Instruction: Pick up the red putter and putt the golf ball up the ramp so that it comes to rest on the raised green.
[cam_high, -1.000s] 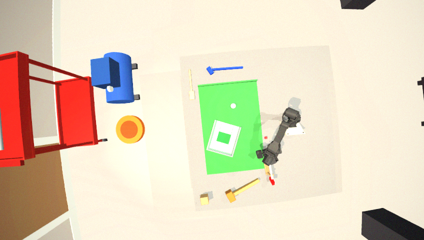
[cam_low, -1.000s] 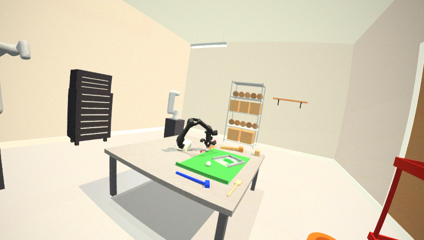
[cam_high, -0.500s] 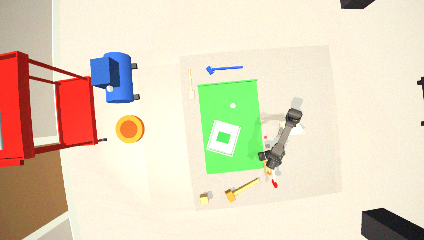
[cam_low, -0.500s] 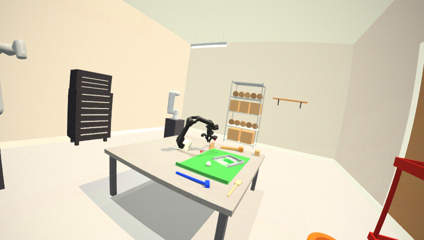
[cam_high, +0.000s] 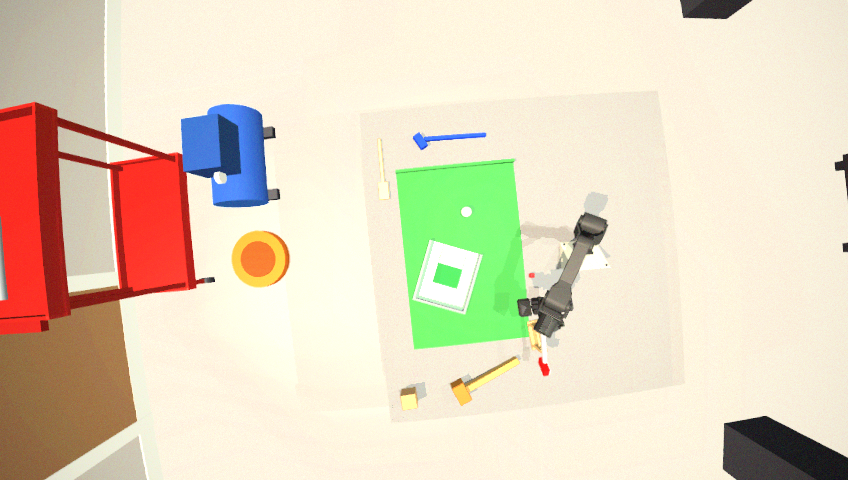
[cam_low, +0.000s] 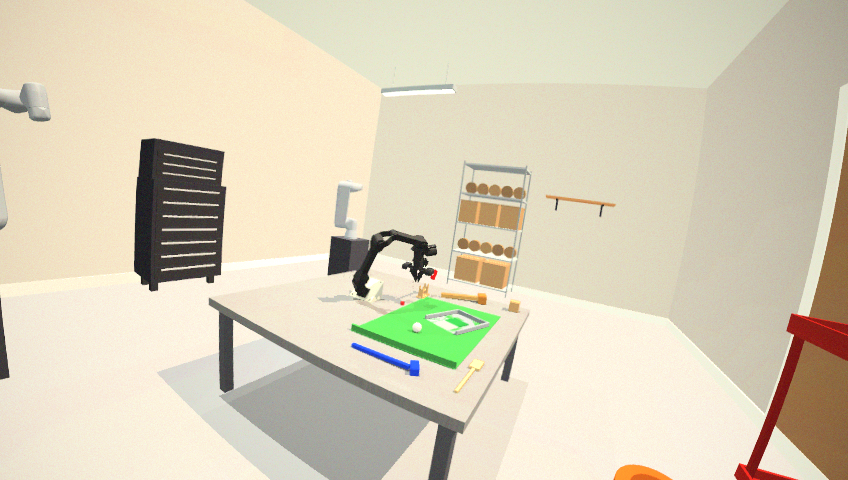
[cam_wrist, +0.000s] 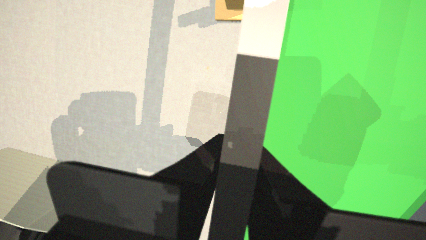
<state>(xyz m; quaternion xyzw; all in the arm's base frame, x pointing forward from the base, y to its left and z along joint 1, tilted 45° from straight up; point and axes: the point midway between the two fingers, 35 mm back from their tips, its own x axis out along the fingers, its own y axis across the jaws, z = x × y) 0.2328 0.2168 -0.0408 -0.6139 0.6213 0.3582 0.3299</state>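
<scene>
My gripper tip is 1 cm past the red putter, 12 cm to the right of it and 2 cm below it. The rest, counted from my gripper tip: small wooden stand (2 cm behind, 15 cm to the left, 9 cm below); then small red cube (2 cm behind, 10 cm to the right, 11 cm below); then white golf ball (23 cm ahead, 37 cm to the right, 10 cm below).
</scene>
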